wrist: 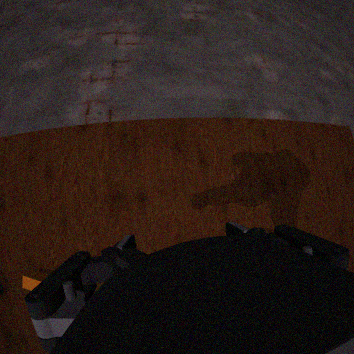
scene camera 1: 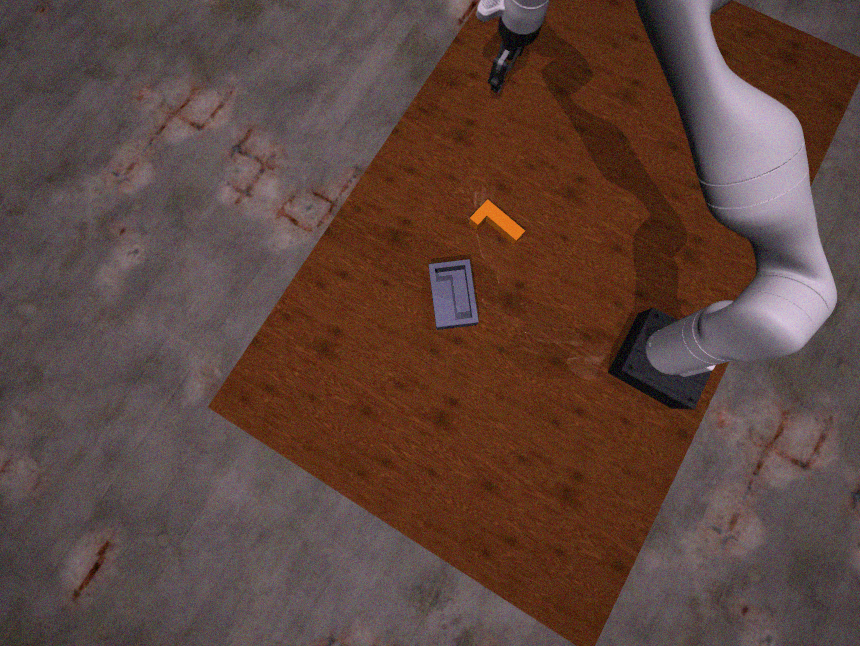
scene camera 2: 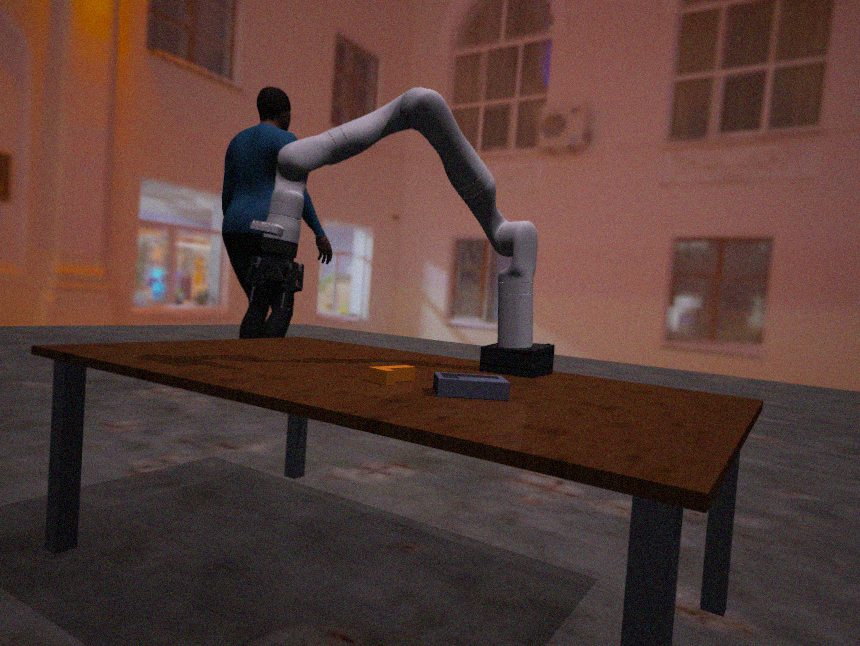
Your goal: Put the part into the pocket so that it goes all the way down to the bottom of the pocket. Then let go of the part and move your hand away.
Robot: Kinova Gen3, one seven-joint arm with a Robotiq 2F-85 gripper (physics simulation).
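Places are measured from the arm's base along level axes (x down, y back, z left), in millimetres.
Where they show: gripper, fingertip midpoint: (wrist: 181, 239) (scene camera 1: 506, 71) (scene camera 2: 269, 307); arm's base, link origin: (scene camera 1: 669, 351) (scene camera 2: 514, 345).
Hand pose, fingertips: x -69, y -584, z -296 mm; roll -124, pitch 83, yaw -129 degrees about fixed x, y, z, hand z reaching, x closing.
Things, the pixels of their top centre, and the offset from my fingertips. Level surfaces: height alone.
- orange L-shaped part, top centre: (scene camera 2: 397, 367) (scene camera 1: 497, 224) dx +110, dy +154, dz +244 mm
- brown table, surface height: dx +140 mm
- grey-blue block with the L-shaped pocket, top centre: (scene camera 2: 471, 376) (scene camera 1: 453, 292) dx +104, dy +161, dz +428 mm
The orange L-shaped part (scene camera 1: 497, 219) (scene camera 2: 392, 373) lies flat on the brown table (scene camera 1: 451, 431) (scene camera 2: 597, 423), near its middle. A corner of the part also shows in the wrist view (wrist: 29, 282). The grey-blue block with the L-shaped pocket (scene camera 1: 444, 312) (scene camera 2: 471, 387) lies just beside the part, apart from it, and its pocket is empty. My gripper (scene camera 1: 498, 74) (scene camera 2: 278, 281) (wrist: 181, 239) is open and empty. It hangs well above the table near the far edge, away from both the part and the block.
The arm's black base (scene camera 1: 656, 364) (scene camera 2: 516, 359) stands at the table's edge near the block. A person in a blue top (scene camera 2: 249, 173) stands behind the table, beyond my gripper. Grey floor (scene camera 1: 138, 347) surrounds the table.
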